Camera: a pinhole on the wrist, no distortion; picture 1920 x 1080 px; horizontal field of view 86.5 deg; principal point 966.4 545.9 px. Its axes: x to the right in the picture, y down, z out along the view. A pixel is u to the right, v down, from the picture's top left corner.
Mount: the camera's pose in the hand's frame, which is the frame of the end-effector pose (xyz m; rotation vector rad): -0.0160 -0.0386 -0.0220 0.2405 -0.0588 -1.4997
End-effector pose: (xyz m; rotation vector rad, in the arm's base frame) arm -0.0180 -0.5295 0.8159 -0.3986 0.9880 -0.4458
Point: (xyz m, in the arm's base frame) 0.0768 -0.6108 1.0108
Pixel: 1407 539
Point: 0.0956 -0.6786 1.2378
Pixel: 1625 268
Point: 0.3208 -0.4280 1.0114
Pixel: 637 729
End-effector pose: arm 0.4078 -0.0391 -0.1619 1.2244 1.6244 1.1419
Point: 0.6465 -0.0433 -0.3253
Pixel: 1037 629
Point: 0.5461 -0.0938 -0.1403
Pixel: 143 260
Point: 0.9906 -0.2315 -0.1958
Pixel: 578 219
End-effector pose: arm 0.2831 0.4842 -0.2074 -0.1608 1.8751 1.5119
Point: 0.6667 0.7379 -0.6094
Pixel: 1731 798
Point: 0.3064 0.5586 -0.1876
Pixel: 68 948
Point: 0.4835 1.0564 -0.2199
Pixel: 677 873
